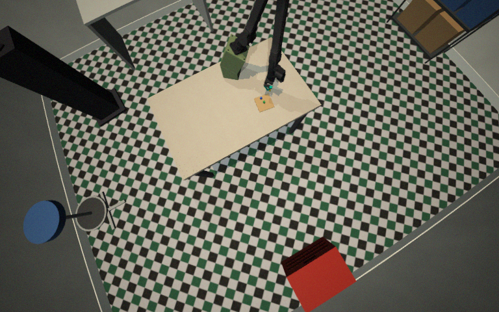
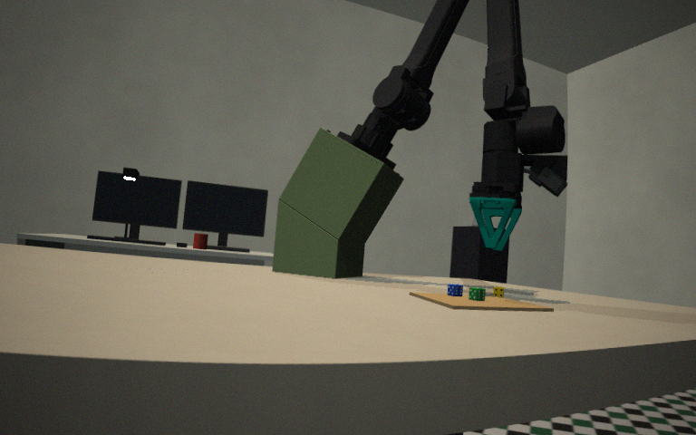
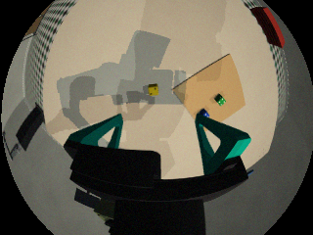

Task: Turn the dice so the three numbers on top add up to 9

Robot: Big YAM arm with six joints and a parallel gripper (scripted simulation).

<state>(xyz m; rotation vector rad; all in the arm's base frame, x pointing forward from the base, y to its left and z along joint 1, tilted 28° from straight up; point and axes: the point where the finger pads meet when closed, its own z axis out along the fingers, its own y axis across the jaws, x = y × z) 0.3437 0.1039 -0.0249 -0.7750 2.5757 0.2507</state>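
The yellow die lies 1 cm to the left of my hand and 8 cm below it. Also, from my hand: blue die (2 cm ahead, 10 cm to the right, 7 cm below); then green die (7 cm ahead, 10 cm to the right, 7 cm below); then mat (7 cm ahead, 10 cm to the right, 8 cm below).
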